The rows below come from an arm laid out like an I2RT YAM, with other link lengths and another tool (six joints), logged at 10 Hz.
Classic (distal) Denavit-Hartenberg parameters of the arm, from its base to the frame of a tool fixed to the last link. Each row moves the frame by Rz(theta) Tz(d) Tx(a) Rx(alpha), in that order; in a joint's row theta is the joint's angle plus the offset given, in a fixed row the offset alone. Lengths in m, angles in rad.
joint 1: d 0.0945  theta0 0  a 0.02  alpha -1.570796
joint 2: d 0  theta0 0  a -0.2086  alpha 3.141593
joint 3: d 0  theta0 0.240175  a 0.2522  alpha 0
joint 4: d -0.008  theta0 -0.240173  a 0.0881  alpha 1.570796
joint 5: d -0.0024  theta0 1.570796  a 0  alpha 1.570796
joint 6: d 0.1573  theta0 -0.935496  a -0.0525  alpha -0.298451
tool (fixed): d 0.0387  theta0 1.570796  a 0  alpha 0
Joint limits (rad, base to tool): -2.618..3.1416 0..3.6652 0..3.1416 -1.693..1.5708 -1.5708..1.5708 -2.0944..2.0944
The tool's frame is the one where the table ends.
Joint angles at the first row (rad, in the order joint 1, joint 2, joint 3, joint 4, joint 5, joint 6):
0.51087, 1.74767, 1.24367, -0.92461, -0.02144, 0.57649
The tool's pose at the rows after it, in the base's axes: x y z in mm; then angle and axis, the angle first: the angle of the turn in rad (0 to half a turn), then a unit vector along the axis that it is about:
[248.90 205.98 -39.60 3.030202 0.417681 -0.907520 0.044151]
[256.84 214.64 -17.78 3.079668 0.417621 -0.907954 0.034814]
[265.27 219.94 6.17 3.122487 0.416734 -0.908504 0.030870]
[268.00 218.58 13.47 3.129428 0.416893 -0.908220 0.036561]
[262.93 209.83 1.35 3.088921 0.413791 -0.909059 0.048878]
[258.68 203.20 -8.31 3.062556 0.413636 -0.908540 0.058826]
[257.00 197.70 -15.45 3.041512 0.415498 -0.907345 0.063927]
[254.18 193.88 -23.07 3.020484 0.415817 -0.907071 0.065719]
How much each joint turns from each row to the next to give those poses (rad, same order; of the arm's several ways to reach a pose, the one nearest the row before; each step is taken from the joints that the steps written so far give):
-0.00004, -0.01670, 0.01424, -0.01122, -0.00293, 0.00413
0.00258, -0.03278, 0.04300, -0.02482, -0.01396, 0.00459
-0.00106, -0.02251, 0.06317, -0.04227, -0.00424, 0.00077
-0.00075, -0.00154, 0.02872, -0.02447, 0.01111, -0.00460
-0.00269, 0.01545, -0.02016, -0.00650, 0.02196, -0.00028
-0.00078, 0.00776, -0.02319, 0.00305, 0.01728, -0.00377
-0.00752, 0.01394, -0.00946, 0.00153, 0.00623, -0.01238
-0.00504, 0.01283, -0.01425, 0.00592, 0.00132, -0.00495

